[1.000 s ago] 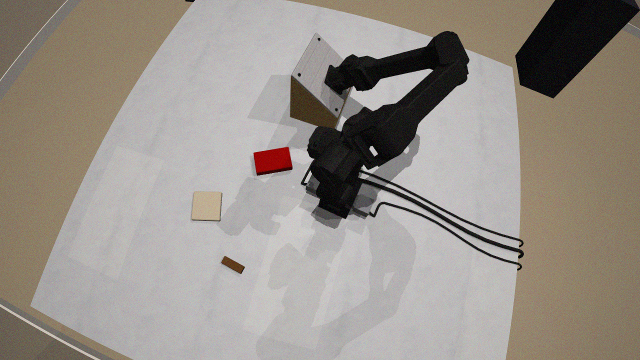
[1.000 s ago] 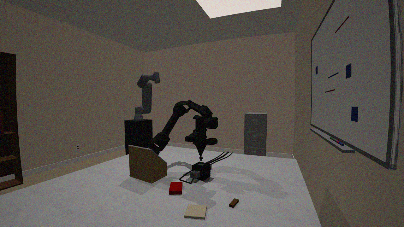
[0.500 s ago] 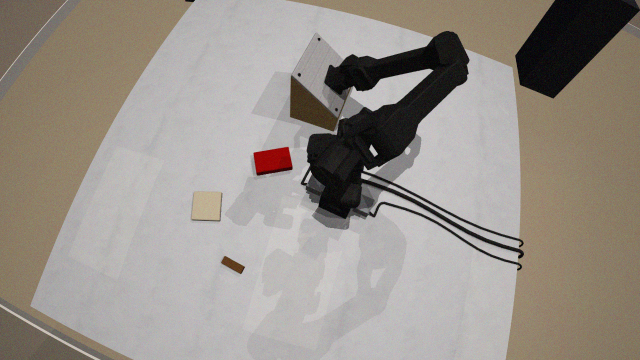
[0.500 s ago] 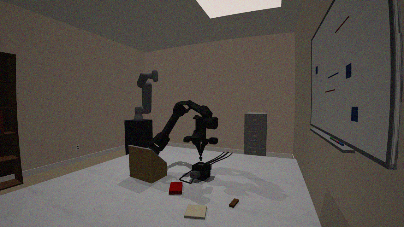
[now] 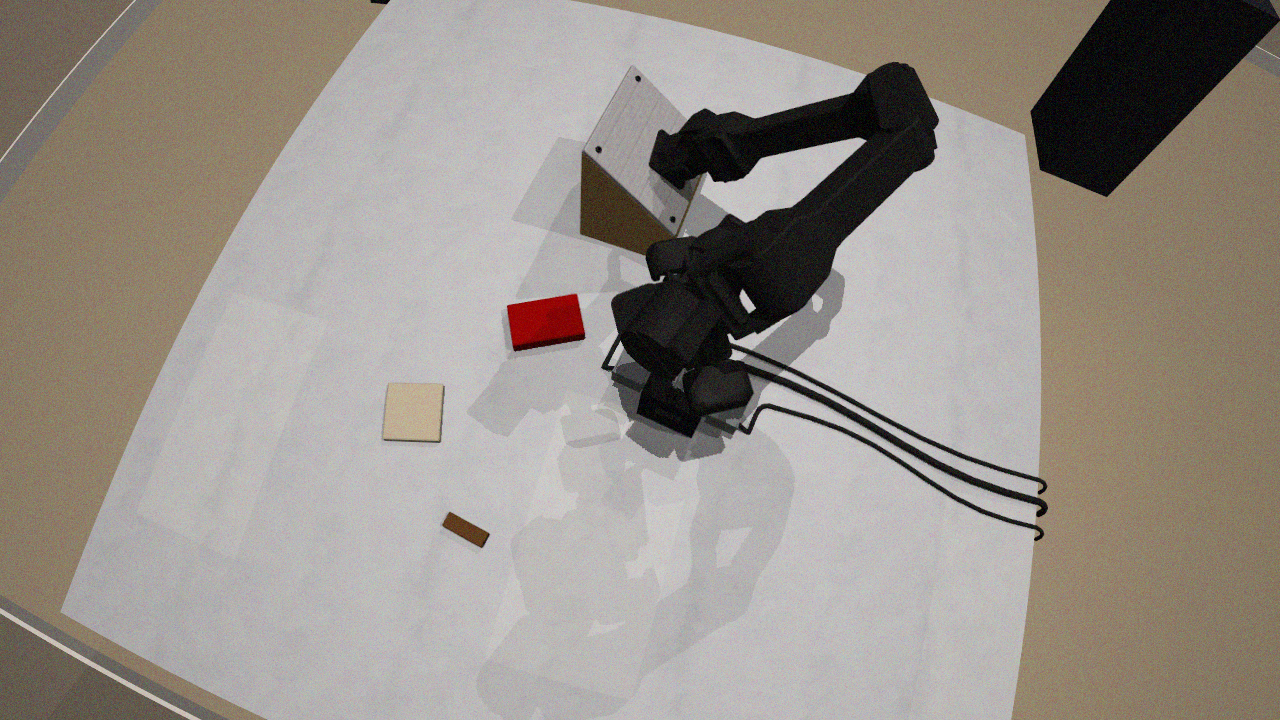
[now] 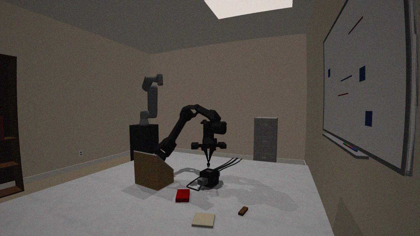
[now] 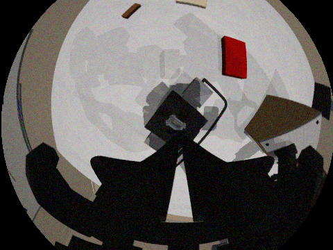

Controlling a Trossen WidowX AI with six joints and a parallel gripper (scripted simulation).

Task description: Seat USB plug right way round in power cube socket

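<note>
Now: gripper tip 1 cm above the USB plug. Also, from my gripper tip: red flat block: 6 cm behind, 18 cm to the right, 12 cm below; then cream tile: 11 cm ahead, 32 cm to the right, 13 cm below; then small brown block: 24 cm ahead, 20 cm to the right, 13 cm below.
</note>
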